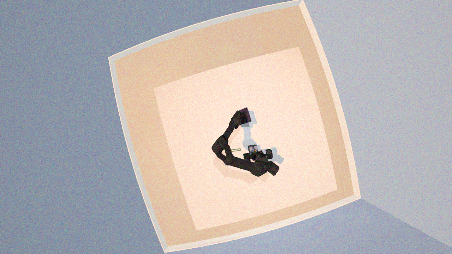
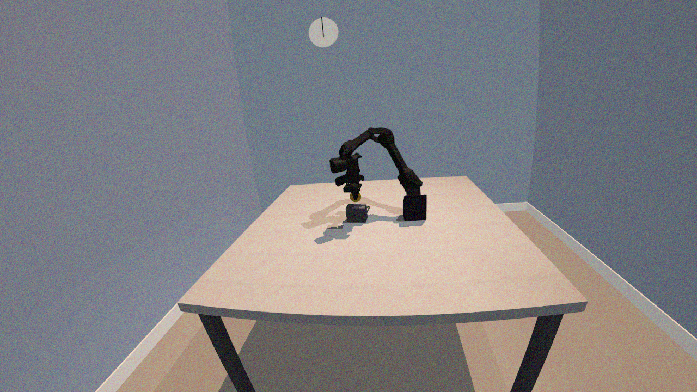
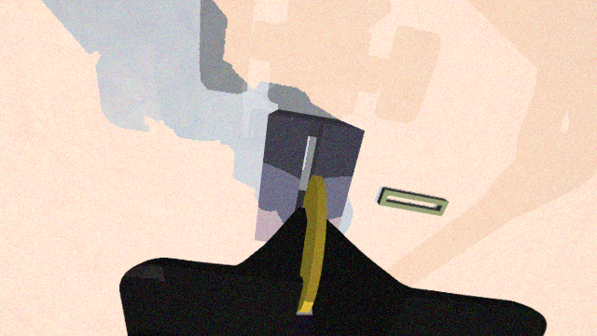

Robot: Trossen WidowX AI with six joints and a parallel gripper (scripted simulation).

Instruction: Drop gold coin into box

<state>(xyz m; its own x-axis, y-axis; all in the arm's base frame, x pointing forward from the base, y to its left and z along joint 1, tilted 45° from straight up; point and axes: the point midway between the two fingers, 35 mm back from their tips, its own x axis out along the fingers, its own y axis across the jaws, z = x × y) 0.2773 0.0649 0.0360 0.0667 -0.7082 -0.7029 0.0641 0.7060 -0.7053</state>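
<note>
My gripper tip is now 20 mm below the gold coin.
</note>
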